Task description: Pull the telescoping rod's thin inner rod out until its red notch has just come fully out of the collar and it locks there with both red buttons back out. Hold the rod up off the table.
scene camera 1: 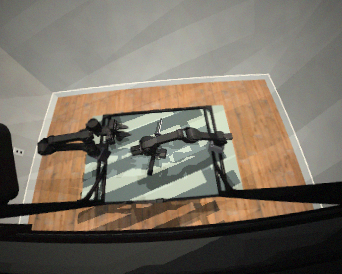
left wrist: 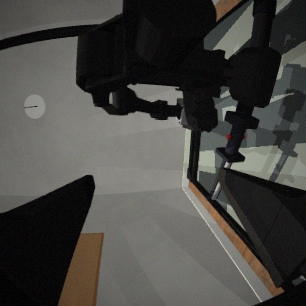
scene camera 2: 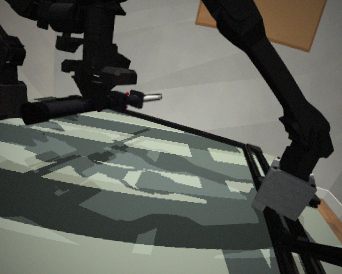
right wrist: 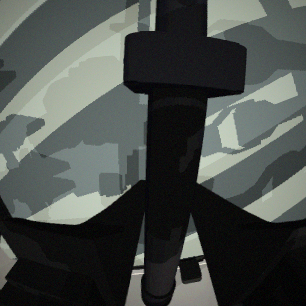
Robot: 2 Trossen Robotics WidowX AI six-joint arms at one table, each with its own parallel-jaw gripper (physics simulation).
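Observation:
The telescoping rod's thick dark outer tube [scene camera 1: 150,167] [scene camera 2: 55,110] [right wrist: 175,130] is held level above the table. Its thin silver inner rod [scene camera 1: 159,126] [scene camera 2: 152,96] [left wrist: 217,185] sticks a short way out of the far end. Red buttons [scene camera 2: 127,93] [left wrist: 228,136] show on two opposite sides near that end. The red notch cannot be made out. My right gripper [scene camera 2: 97,104] [right wrist: 166,186] is shut on the outer tube. My left gripper [scene camera 1: 126,131] [left wrist: 157,177] is open and empty, left of the rod and apart from it; the inner rod shows near one finger in the left wrist view.
The table [scene camera 1: 175,187] lies below, with striped light and shadows of the arms and rod on it. A black frame [scene camera 1: 155,111] [scene camera 2: 185,129] runs along its edges. The right arm [scene camera 1: 170,137] [scene camera 2: 280,82] reaches across above the table. A grey mounting block [scene camera 2: 285,192] stands at the right.

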